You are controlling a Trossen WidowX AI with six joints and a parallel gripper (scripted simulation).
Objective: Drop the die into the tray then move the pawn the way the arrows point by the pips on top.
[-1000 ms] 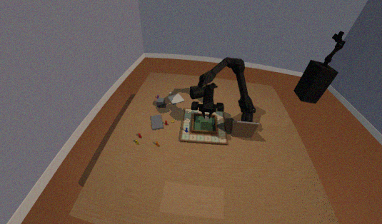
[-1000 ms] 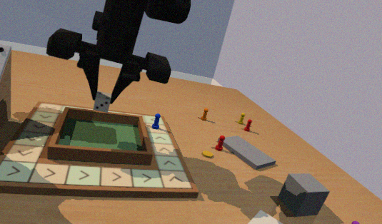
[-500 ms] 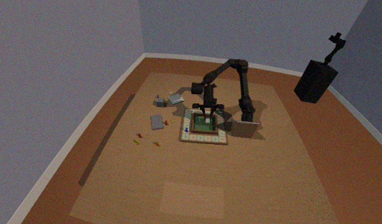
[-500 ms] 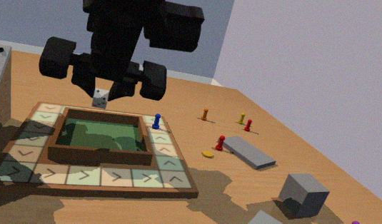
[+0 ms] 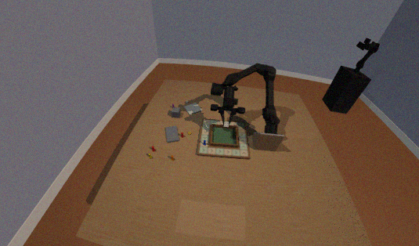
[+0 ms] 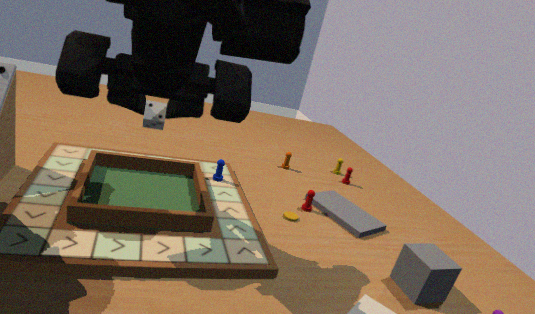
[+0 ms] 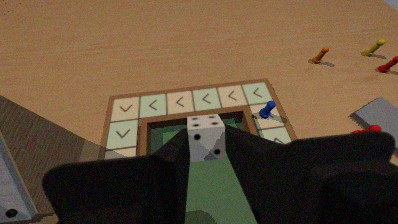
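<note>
My gripper tip is right at the white die. From my gripper tip the other things lie so: blue pawn 11 cm ahead, 9 cm below, 7 cm to the left; then green dice tray 11 cm below, 1 cm to the right; then grey slab 31 cm ahead, 11 cm below, 1 cm to the left.
</note>
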